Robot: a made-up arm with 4 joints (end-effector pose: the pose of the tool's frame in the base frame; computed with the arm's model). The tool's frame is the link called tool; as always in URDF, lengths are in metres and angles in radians.
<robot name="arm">
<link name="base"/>
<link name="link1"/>
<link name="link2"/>
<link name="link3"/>
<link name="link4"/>
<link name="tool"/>
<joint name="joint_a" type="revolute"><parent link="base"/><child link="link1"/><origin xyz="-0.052 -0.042 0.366"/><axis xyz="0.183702 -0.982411 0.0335"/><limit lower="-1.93" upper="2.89"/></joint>
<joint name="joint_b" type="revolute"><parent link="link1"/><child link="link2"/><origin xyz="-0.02 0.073 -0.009"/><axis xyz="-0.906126 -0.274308 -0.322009"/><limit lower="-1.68" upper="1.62"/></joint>
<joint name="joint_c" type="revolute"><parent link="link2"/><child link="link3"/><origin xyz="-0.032 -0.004 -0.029"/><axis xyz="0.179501 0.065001 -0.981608"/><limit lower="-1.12" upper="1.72"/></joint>
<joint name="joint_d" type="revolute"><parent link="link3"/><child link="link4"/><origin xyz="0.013 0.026 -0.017"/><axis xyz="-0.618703 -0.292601 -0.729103"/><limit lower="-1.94" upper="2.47"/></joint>
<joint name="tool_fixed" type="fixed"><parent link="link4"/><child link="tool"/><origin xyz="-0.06 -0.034 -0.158"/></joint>
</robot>
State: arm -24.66 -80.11 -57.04 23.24
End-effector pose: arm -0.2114 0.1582 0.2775 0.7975 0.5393 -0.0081 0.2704
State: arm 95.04 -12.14 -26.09 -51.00
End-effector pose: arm 0.1303 0.0996 0.2585 0.5915 -0.1043 -0.5201 0.6073
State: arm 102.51 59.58 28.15 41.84
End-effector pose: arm 0.1204 -0.0671 0.2972 0.2004 0.2128 -0.5689 -0.7687
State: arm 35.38 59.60 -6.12 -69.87
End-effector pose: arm -0.0444 -0.0693 0.1570 0.9653 -0.1158 -0.0995 0.2119
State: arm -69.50 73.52 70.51 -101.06
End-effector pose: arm -0.2176 -0.0716 0.2801 0.9467 -0.0327 0.3101 0.0806
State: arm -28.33 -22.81 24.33 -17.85
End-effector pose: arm -0.2493 0.1144 0.2585 0.9020 0.2504 0.3320 -0.1165
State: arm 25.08 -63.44 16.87 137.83
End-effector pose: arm -0.2029 0.0592 0.2036 0.7076 -0.3053 0.0148 -0.6371
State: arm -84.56 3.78 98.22 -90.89
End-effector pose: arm -0.2180 0.1220 0.2955 0.8071 0.1841 0.3060 -0.4701
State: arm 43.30 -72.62 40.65 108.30
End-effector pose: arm -0.1840 0.0945 0.1977 0.8474 -0.1086 0.1002 -0.5100
